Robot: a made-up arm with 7 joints. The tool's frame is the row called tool.
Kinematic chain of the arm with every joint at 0, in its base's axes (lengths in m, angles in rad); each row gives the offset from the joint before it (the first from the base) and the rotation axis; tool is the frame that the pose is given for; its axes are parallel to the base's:
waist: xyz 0 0.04 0 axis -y
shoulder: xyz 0 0.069 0 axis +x
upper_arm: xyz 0 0 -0.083 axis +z
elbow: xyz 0 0 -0.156 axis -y
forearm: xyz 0 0 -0.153 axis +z
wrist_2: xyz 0 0 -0.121 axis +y
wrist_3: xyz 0 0 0 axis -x
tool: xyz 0 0 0
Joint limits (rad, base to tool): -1.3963..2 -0.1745..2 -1.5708..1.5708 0..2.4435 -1.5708..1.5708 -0.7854..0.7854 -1.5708..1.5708
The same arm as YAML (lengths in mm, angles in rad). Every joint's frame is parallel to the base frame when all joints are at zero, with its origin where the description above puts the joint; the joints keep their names.
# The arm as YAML. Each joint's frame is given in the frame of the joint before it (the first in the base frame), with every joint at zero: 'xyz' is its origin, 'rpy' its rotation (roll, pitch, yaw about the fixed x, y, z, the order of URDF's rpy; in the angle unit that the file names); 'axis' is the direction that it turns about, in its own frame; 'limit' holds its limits. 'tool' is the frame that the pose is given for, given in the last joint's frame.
units:
  length: mm
  angle: rad
joints:
  - name: waist
    type: revolute
    origin:
      xyz: [0.0, 40.0, 0.0]
      rpy: [0.0, 0.0, 0.0]
    axis: "-y"
    limit:
      lower: -1.3963
      upper: 2.0
  - name: shoulder
    type: revolute
    origin:
      xyz: [0.0, 69.0, 0.0]
      rpy: [0.0, 0.0, 0.0]
    axis: "+x"
    limit:
      lower: -0.1745
      upper: 2.0
  - name: upper_arm
    type: revolute
    origin:
      xyz: [0.0, 0.0, -83.0]
      rpy: [0.0, 0.0, 0.0]
    axis: "+z"
    limit:
      lower: -1.5708
      upper: 1.5708
  - name: elbow
    type: revolute
    origin:
      xyz: [0.0, 0.0, -156.0]
      rpy: [0.0, 0.0, 0.0]
    axis: "-y"
    limit:
      lower: 0.0
      upper: 2.4435
  - name: forearm
    type: revolute
    origin:
      xyz: [0.0, 0.0, -153.0]
      rpy: [0.0, 0.0, 0.0]
    axis: "+z"
    limit:
      lower: -1.5708
      upper: 1.5708
  - name: wrist_2
    type: revolute
    origin:
      xyz: [0.0, 0.0, -121.0]
      rpy: [0.0, 0.0, 0.0]
    axis: "+y"
    limit:
      lower: -0.7854
      upper: 0.7854
  - name: wrist_3
    type: revolute
    origin:
      xyz: [0.0, 0.0, 0.0]
      rpy: [0.0, 0.0, 0.0]
    axis: "-x"
    limit:
      lower: -1.5708
      upper: 1.5708
tool:
  origin:
    xyz: [0.0, 0.0, 0.0]
    rpy: [0.0, 0.0, 0.0]

